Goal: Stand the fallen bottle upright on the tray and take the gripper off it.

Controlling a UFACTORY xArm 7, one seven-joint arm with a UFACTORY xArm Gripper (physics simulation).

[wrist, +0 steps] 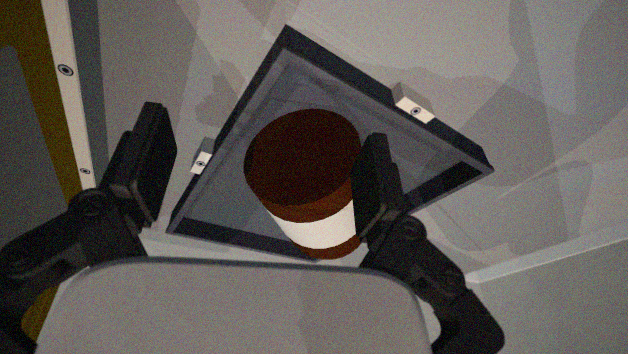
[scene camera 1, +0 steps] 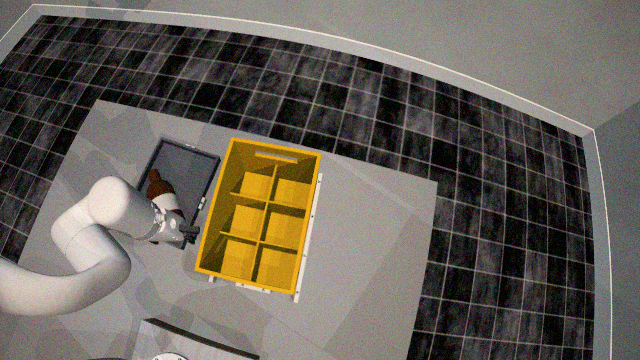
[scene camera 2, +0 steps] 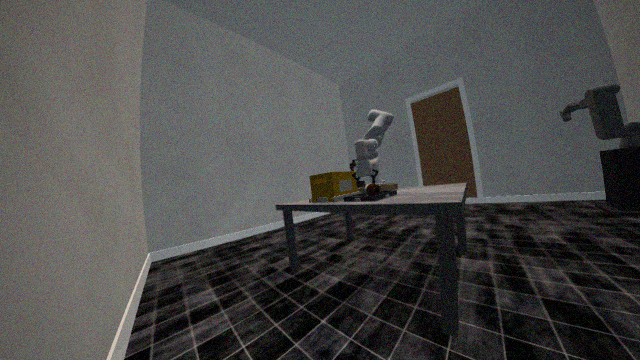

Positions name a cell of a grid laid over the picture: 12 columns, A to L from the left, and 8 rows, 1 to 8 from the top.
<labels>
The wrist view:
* gripper: F4
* brown bottle: F4
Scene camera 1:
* brown bottle: D5
</labels>
